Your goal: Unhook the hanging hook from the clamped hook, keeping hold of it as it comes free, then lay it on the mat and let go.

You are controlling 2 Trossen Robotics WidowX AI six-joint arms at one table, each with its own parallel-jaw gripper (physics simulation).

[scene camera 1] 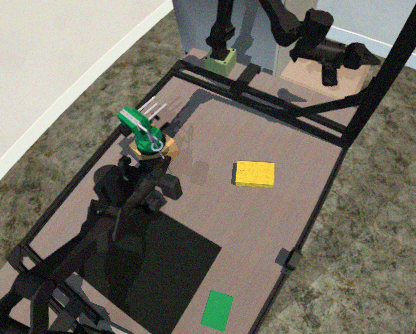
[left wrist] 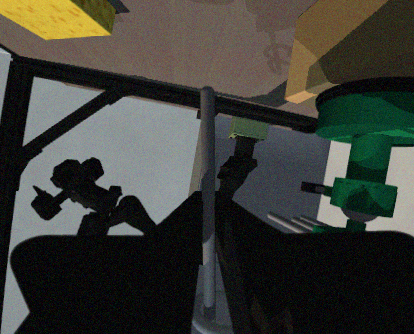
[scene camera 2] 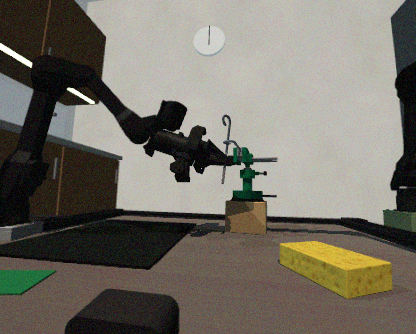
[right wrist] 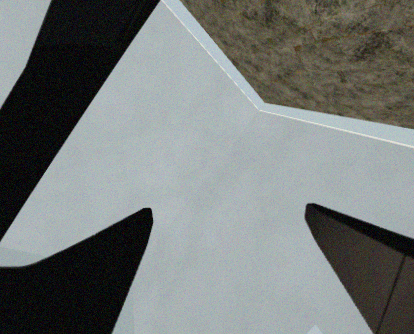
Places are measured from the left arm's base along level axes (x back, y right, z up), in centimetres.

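Pixels of known places: left gripper, fingertip midpoint: [scene camera 1: 169,156] [left wrist: 206,199] [scene camera 2: 232,163]; right gripper, fingertip midpoint: [scene camera 1: 372,62] [left wrist: 49,175] [right wrist: 228,212]; left arm's base, origin of the base link: [scene camera 2: 7,223]; right arm's base, origin of the base link: [scene camera 1: 220,54] [left wrist: 246,138] [scene camera 2: 412,211].
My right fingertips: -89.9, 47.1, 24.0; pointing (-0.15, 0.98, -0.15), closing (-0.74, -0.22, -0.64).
Note:
Ahead of a thing's pixels: the offset from my right fingertips to its middle, as dx, dy, dz. "*": to the spot under its first point. Level surfaces: height alone.
The hanging hook {+41.4, -46.0, -4.8} [scene camera 2: 228,131] [left wrist: 208,150] is a thin grey rod with a curled top. In scene camera 2 it stands nearly upright, its curl above the bend of the clamped hook {* +38.8, -46.5, -3.4} [scene camera 2: 233,142]; whether the two touch cannot be told. The clamped hook is held in the green vise {+30.6, -57.7, -10.3} [scene camera 2: 247,182] [left wrist: 367,160]. My left gripper [scene camera 2: 231,160] [left wrist: 206,199] is shut on the hanging hook's rod, just left of the vise in scene camera 2. The black mat {dz -26.2} [scene camera 1: 187,255] [scene camera 2: 110,245] lies flat on the table. My right gripper [right wrist: 228,212] is open and empty.
The vise stands on a wooden block {+31.9, -58.2, -22.4} [scene camera 1: 171,148] [scene camera 2: 246,217] [left wrist: 305,75]. A yellow sponge {+30.0, -24.3, -25.1} [scene camera 1: 255,174] [scene camera 2: 332,267] [left wrist: 65,17] lies on the table. A green rectangle {* +71.0, -23.0, -26.5} [scene camera 1: 217,310] [scene camera 2: 25,281] lies near the mat. A dark frame borders the table.

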